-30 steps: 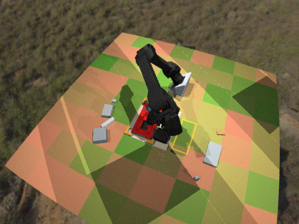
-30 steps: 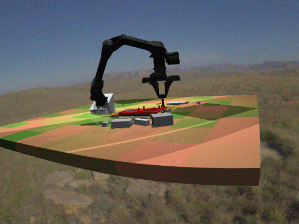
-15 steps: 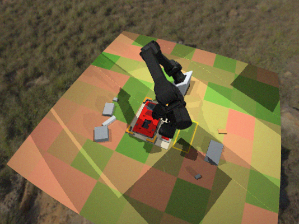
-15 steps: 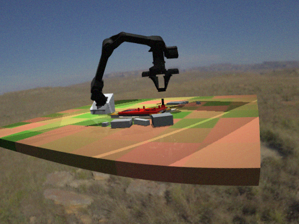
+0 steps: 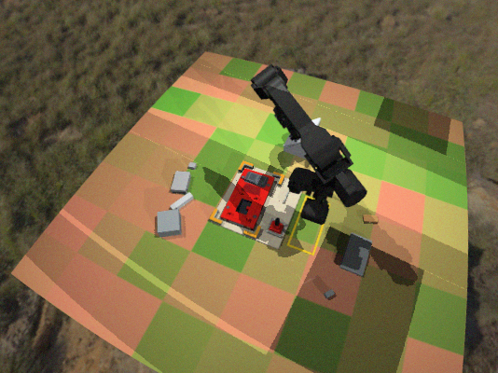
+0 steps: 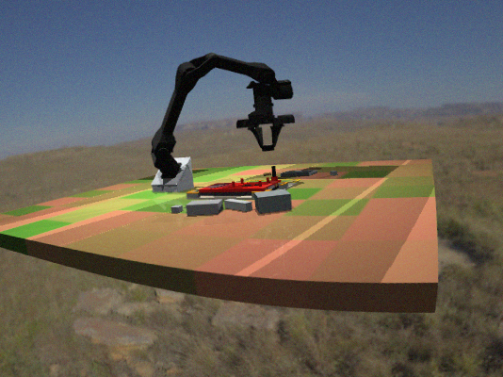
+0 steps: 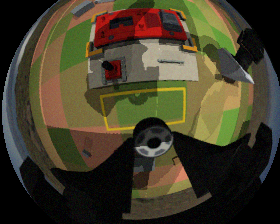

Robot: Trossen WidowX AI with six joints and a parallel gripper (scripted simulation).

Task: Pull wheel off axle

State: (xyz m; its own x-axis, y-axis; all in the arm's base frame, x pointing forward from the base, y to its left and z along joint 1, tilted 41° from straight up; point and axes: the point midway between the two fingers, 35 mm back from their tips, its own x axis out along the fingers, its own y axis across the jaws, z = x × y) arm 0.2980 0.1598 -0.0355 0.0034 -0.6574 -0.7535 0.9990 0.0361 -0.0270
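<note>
My gripper tip is 60 mm short of the dark upright axle, 90 mm to the left of it and 80 mm above it. Round my gripper tip: wheel: right at my gripper tip; then pale base plate: 190 mm to the right, 100 mm below.
</note>
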